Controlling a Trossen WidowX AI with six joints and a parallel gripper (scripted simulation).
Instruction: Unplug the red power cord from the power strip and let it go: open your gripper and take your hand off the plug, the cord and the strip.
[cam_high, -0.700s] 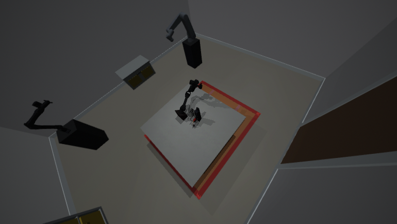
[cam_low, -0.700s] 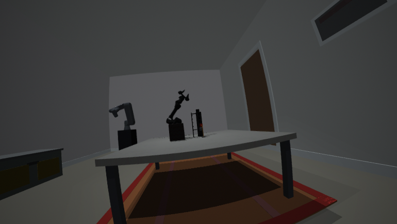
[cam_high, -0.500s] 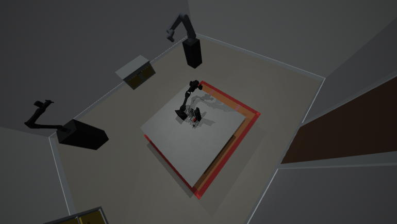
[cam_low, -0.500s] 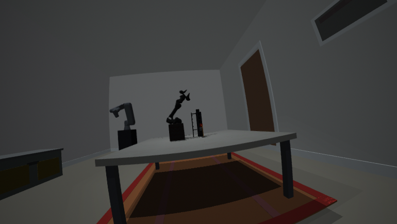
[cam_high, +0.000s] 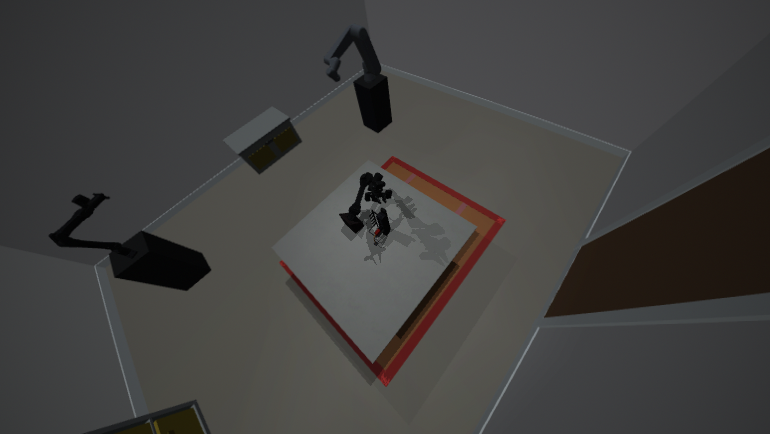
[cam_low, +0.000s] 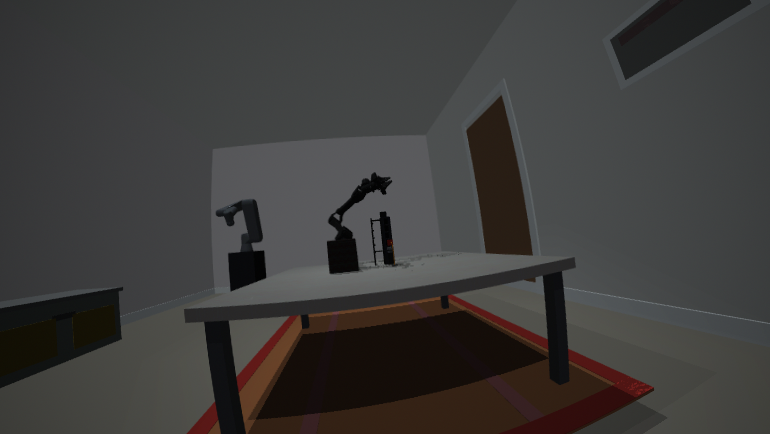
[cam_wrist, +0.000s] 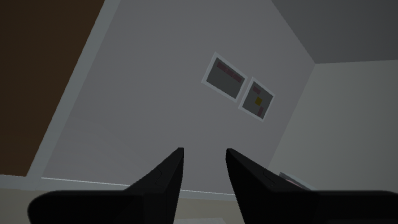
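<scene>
Now: the red plug 400 mm below my gripper tip, 70 mm behind it and 60 mm to the right of it.
</scene>
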